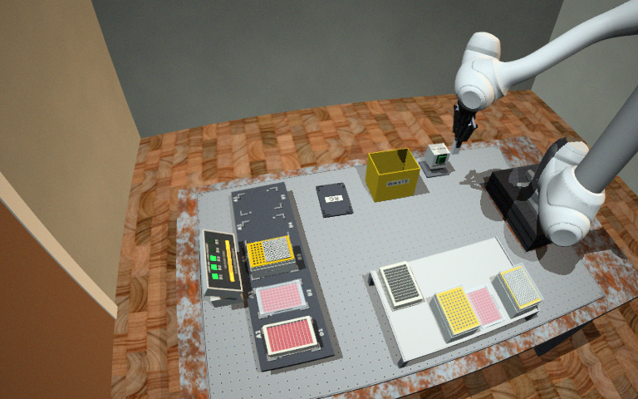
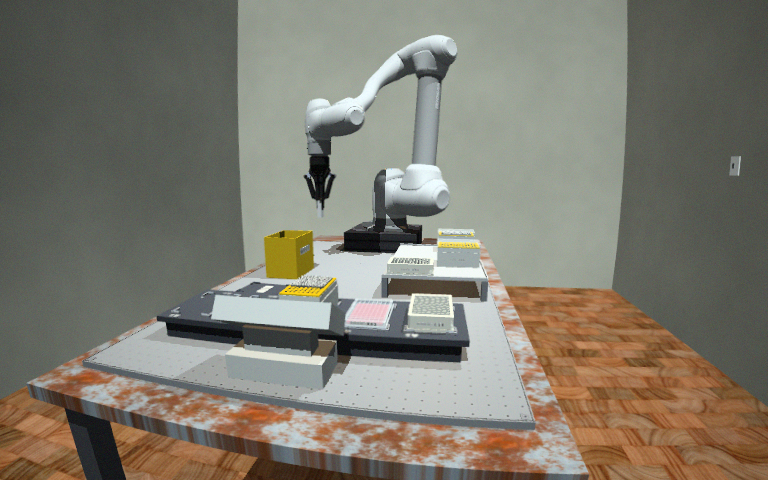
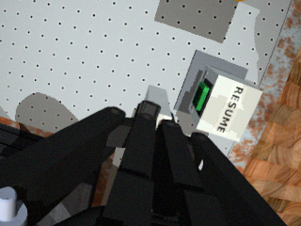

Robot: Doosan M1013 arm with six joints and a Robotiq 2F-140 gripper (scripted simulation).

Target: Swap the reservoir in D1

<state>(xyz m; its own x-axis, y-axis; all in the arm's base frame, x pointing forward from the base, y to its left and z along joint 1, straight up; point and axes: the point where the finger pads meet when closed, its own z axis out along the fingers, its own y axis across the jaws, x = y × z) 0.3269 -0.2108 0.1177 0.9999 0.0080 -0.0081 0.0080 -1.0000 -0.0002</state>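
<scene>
My gripper is now 7 cm to the left of the resume key post and 13 cm above it. The rest, counted from my hand: shelf label 18 cm ahead, 29 cm to the left, 20 cm below; waste bin 22 cm ahead, 3 cm to the right, 16 cm below; RG nest 43 cm ahead, 1 cm to the right, 20 cm below.
</scene>
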